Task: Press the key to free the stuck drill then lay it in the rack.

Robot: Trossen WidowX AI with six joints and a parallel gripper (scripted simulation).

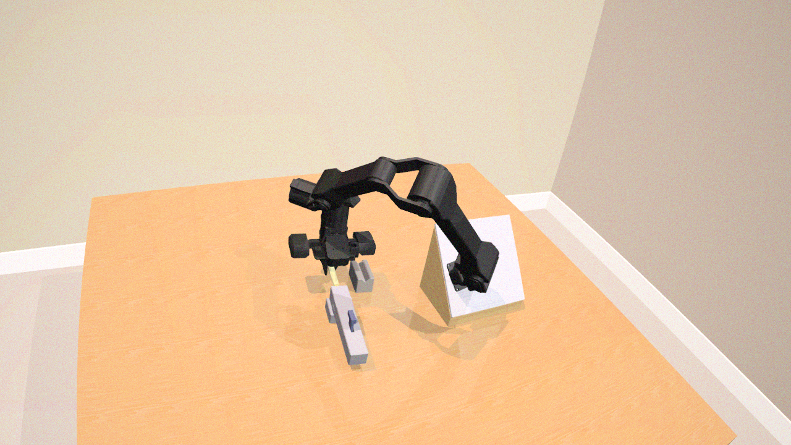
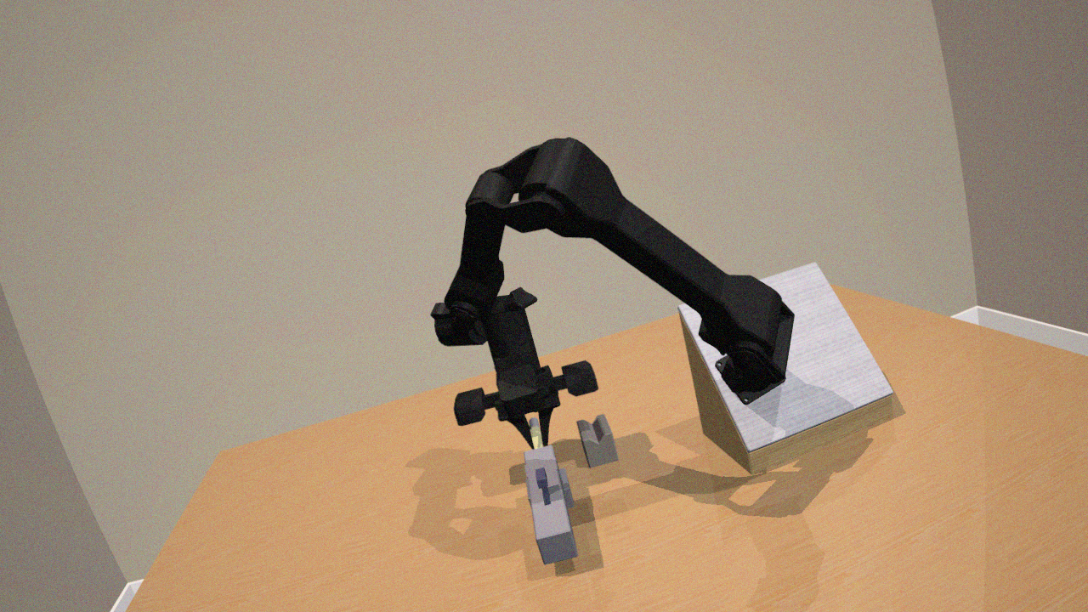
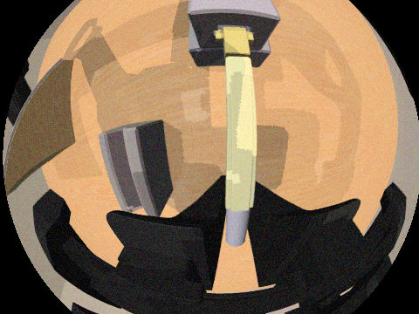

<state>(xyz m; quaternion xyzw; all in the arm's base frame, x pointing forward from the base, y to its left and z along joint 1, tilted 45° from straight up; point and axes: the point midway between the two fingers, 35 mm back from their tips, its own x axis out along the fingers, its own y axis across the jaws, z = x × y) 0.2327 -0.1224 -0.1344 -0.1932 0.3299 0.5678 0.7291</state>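
Now: the grey rack 70 mm behind my gripper tip and 30 mm to the left of it. Round my gripper tip: drill (10 mm ahead, 40 mm to the left, 30 mm above); blue key (50 mm ahead, 190 mm to the left, 30 mm above); grey holder block (40 mm ahead, 170 mm to the left, 10 mm above).
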